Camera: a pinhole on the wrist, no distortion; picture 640 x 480 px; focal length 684.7 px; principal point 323.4 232.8 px. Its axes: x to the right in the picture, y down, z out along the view. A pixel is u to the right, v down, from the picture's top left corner.
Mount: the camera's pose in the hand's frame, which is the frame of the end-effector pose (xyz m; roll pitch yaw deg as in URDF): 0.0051 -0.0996 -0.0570 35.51 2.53 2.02
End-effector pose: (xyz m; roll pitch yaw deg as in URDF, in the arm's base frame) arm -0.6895 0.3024 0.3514 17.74 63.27 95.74
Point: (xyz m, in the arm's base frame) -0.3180 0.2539 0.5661
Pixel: outside the picture
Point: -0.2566 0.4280 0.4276
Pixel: 223 122
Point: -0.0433 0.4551 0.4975
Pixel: 173 43
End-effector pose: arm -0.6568 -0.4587 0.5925 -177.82 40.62 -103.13
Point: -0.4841 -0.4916 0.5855
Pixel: 245 108
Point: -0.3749 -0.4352 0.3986
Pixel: 404 288
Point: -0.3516 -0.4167 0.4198
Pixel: 335 254
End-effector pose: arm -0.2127 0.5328 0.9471 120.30 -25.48 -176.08
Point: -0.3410 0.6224 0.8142
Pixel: outside the picture
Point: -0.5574 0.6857 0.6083
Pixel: 500 362
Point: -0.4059 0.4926 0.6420
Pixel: 374 104
